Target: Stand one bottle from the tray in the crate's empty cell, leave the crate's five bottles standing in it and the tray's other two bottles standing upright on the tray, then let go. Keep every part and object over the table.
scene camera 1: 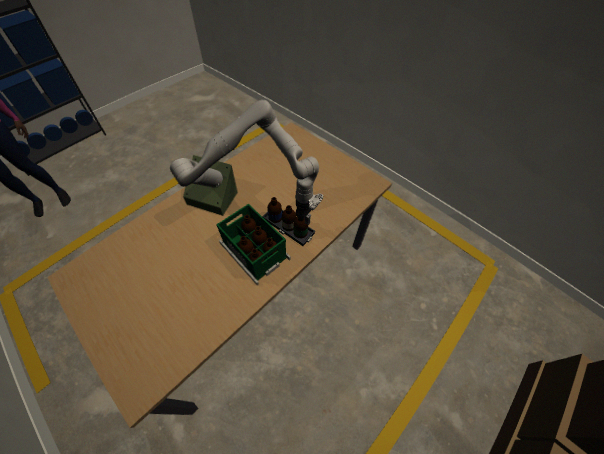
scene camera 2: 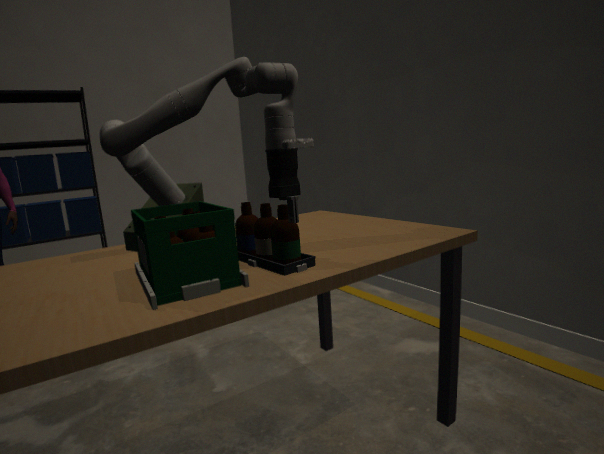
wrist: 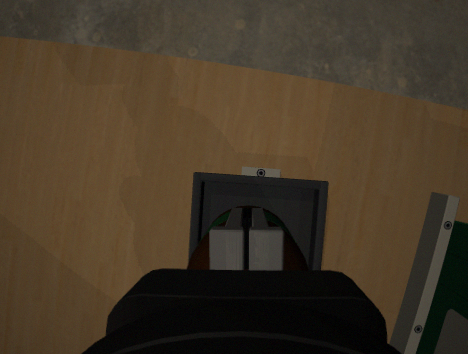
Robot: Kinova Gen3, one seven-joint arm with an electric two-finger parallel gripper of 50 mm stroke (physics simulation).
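Places are measured from the arm's base along level axes (x right, y ahead, z up), in millimetres.
Where they show: gripper, fingertip midpoint: [scene camera 1: 307, 223] [scene camera 2: 293, 222] [wrist: 247, 229]; arm's base, origin of the base link: [scene camera 1: 214, 178] [scene camera 2: 173, 202].
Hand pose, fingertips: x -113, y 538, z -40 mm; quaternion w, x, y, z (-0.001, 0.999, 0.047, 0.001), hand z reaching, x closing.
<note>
Things, the pixels of their top centre, and the offset from my fingertips. "spot": a spot on its surface instead. Level surfaces: height alone.
- dark tray, surface spot: [wrist: 323, 225] spot: dx +59, dy -7, dz -92 mm
- blue-labelled, middle of its top: [scene camera 2: 245, 202] [scene camera 1: 273, 199] dx +17, dy -202, dz +43 mm
- white-labelled, middle of its top: [scene camera 2: 265, 203] [scene camera 1: 288, 207] dx +8, dy -111, dz +43 mm
- green-labelled, middle of its top: [wrist: 246, 335] [scene camera 2: 282, 204] [scene camera 1: 301, 214] dx +4, dy -36, dz +43 mm
- green crate, middle of its top: [scene camera 2: 177, 209] [scene camera 1: 250, 231] dx +237, dy -143, dz +58 mm
- wooden table, its level: dz -117 mm
The dark tray [scene camera 1: 308, 238] [scene camera 2: 310, 260] [wrist: 323, 225] holds three upright brown bottles: blue-labelled [scene camera 1: 274, 210] [scene camera 2: 246, 227], white-labelled [scene camera 1: 288, 218] [scene camera 2: 264, 245] and green-labelled [scene camera 1: 300, 228] [scene camera 2: 286, 248] [wrist: 200, 257]. My gripper [scene camera 1: 308, 218] [scene camera 2: 293, 220] [wrist: 247, 229] is shut with nothing between its fingers; they are low, close beside the green-labelled bottle's neck. Any contact cannot be made out. The green crate [scene camera 1: 274, 259] [scene camera 2: 200, 270] [wrist: 452, 255] holds five bottles; its empty cell shows at the corner nearest the robot base in scene camera 1. The wrist view hides the necks.
Light fixture strips [scene camera 1: 239, 262] [scene camera 2: 145, 287] [wrist: 425, 270] edge the crate on the wooden table [scene camera 1: 150, 300] [scene camera 2: 390, 240] [wrist: 75, 150]. The robot's green base block [scene camera 1: 210, 197] stands behind the crate. The table's edge runs near the tray and crate.
</note>
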